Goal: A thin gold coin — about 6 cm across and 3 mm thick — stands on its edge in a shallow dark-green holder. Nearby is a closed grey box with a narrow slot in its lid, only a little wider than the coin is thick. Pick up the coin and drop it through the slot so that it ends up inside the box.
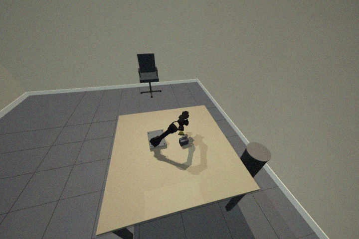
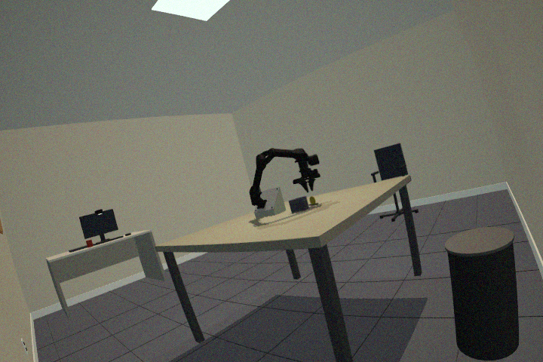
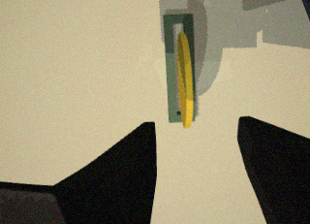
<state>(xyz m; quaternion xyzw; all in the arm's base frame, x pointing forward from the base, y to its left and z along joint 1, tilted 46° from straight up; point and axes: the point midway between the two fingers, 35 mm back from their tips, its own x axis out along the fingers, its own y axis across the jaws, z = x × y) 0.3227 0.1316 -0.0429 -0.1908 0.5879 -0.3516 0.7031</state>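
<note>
Right now the gold coin is 6 cm below my gripper tip.
</note>
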